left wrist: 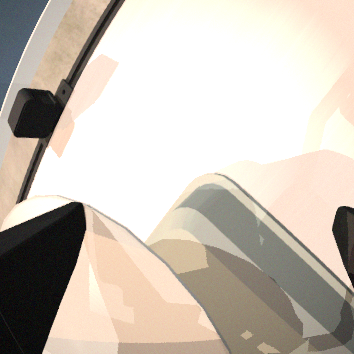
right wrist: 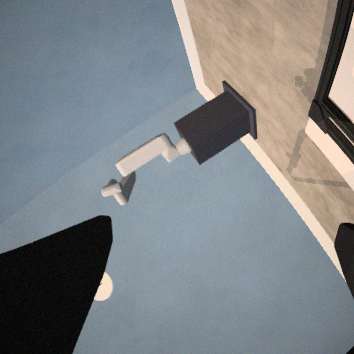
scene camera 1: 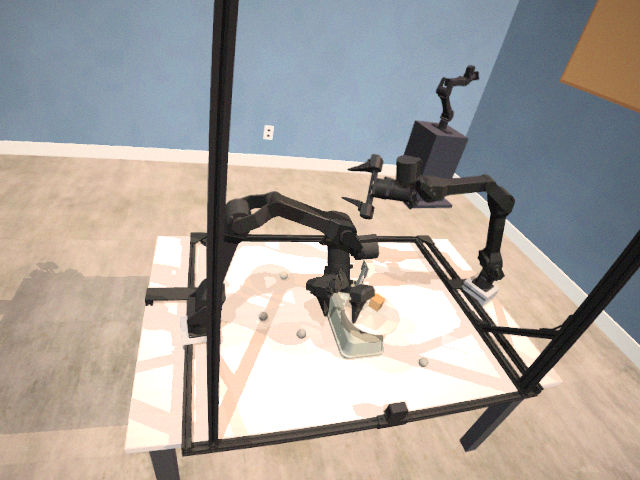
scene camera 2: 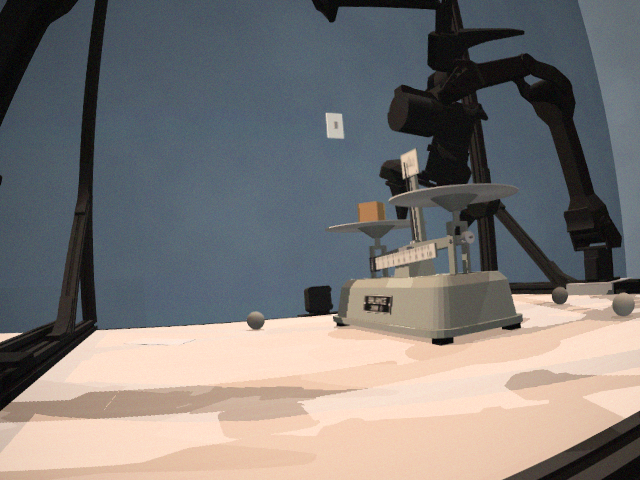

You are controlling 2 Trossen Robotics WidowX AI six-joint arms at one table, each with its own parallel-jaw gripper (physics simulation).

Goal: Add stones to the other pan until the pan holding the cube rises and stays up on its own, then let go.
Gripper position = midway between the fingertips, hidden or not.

Note:
My right gripper (scene camera 1: 344, 183) is open and holds nothing. I also see my left gripper (scene camera 2: 426, 237) and a balance scale (scene camera 2: 416, 301).
The balance scale also shows in the left wrist view (left wrist: 218, 265) and in scene camera 1 (scene camera 1: 363, 339). My left gripper shows as well in the left wrist view (left wrist: 215, 218) and in scene camera 1 (scene camera 1: 339, 319). My right gripper is seen too in the right wrist view (right wrist: 230, 233). The right wrist view does not show the balance scale: it is out of frame.

